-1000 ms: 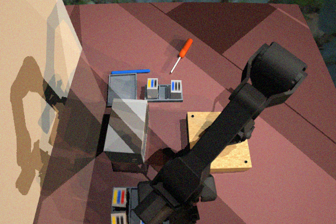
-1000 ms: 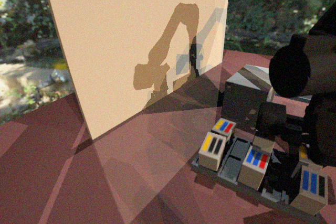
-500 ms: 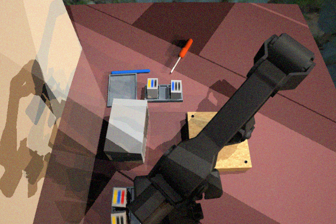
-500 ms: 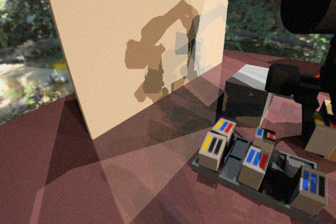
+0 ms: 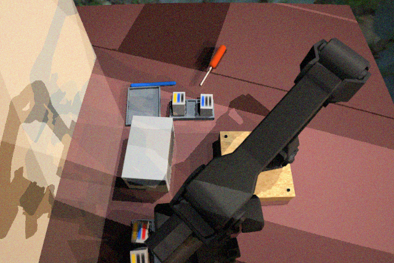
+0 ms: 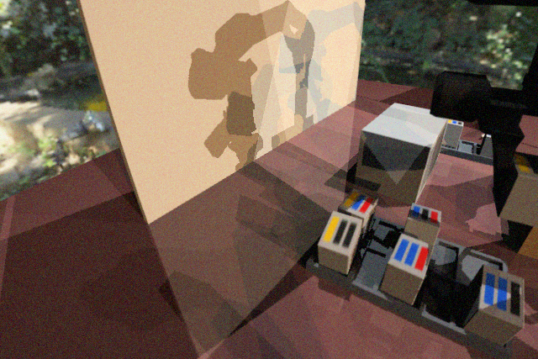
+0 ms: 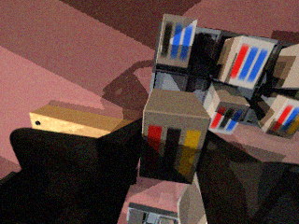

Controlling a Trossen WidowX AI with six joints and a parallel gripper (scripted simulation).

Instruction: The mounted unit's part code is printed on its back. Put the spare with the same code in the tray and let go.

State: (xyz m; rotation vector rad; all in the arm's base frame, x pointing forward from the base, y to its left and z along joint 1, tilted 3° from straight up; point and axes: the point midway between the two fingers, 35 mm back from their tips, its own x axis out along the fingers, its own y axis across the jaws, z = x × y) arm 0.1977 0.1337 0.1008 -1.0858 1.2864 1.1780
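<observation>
My gripper tip is now 38 cm to the left of the grey tray, 11 cm above it and 10 cm short of it. Also, from my gripper tip: tall beige wall (33 cm ahead, 27 cm to the right, 11 cm above); grey holder (34 cm to the right, 11 cm below, 4 cm behind); mounted unit (20 cm to the right, 10 cm ahead, 6 cm below).
</observation>
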